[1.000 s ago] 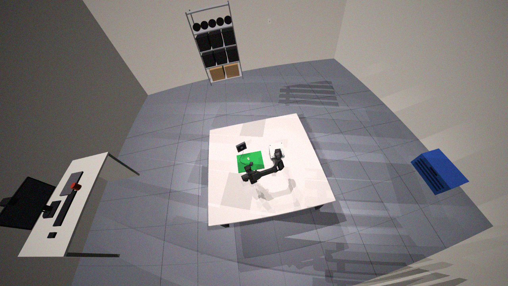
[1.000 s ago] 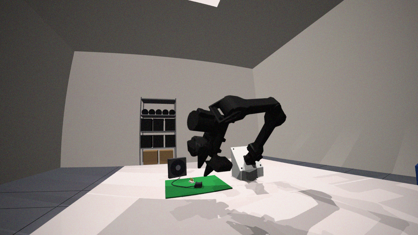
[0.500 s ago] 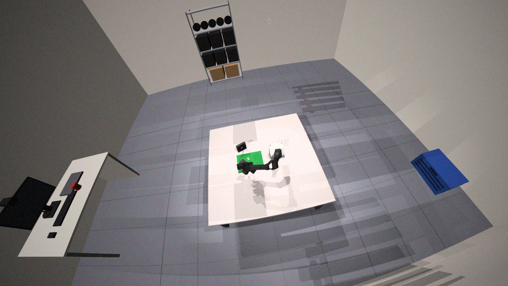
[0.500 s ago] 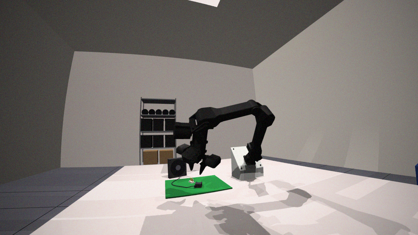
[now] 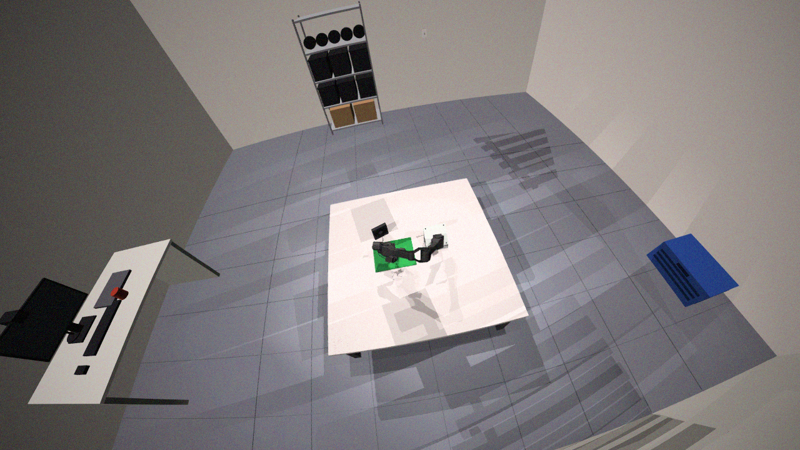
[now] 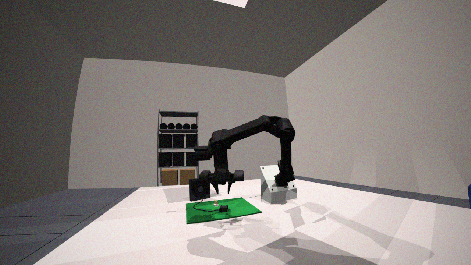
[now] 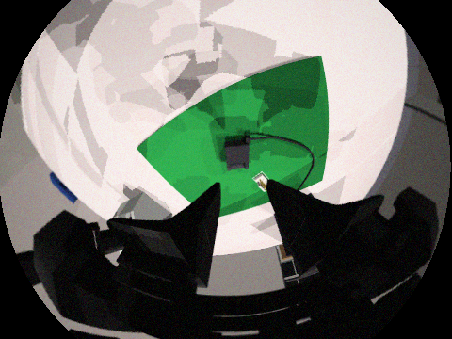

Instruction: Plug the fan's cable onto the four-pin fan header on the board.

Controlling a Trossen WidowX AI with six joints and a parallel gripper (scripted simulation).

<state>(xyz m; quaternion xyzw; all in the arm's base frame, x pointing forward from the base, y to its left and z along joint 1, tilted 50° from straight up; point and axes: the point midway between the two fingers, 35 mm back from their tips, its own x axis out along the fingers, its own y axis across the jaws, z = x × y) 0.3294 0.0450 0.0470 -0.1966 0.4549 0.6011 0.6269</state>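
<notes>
My gripper tip is now 7 cm above the dark plug and 1 cm to the left of it. The rest, counted from my gripper tip: pale four-pin header (8 cm to the right, 8 cm below, 2 cm ahead); green board (9 cm below, 4 cm to the right, 1 cm ahead); black fan (22 cm to the right, 8 cm ahead, 2 cm below).
</notes>
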